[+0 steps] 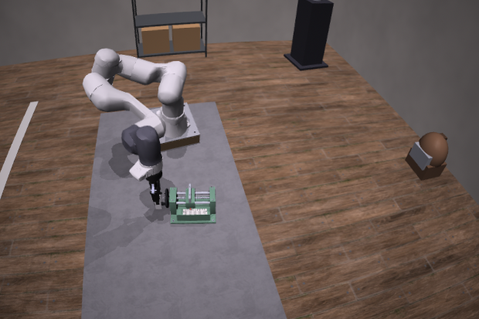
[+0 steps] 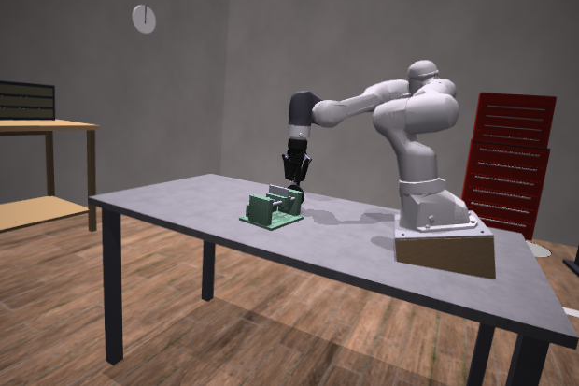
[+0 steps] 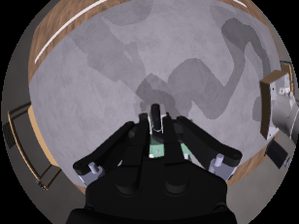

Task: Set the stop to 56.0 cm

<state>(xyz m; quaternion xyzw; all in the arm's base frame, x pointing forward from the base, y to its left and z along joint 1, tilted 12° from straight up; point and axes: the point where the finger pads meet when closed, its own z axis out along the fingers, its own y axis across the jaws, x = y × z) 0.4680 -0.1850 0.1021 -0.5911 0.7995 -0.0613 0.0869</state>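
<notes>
Now: hand 20 mm to the right of the black handwheel and 20 mm above it. The rest, counted from my hand: stop carriage: 140 mm to the left, 20 mm ahead.
</notes>
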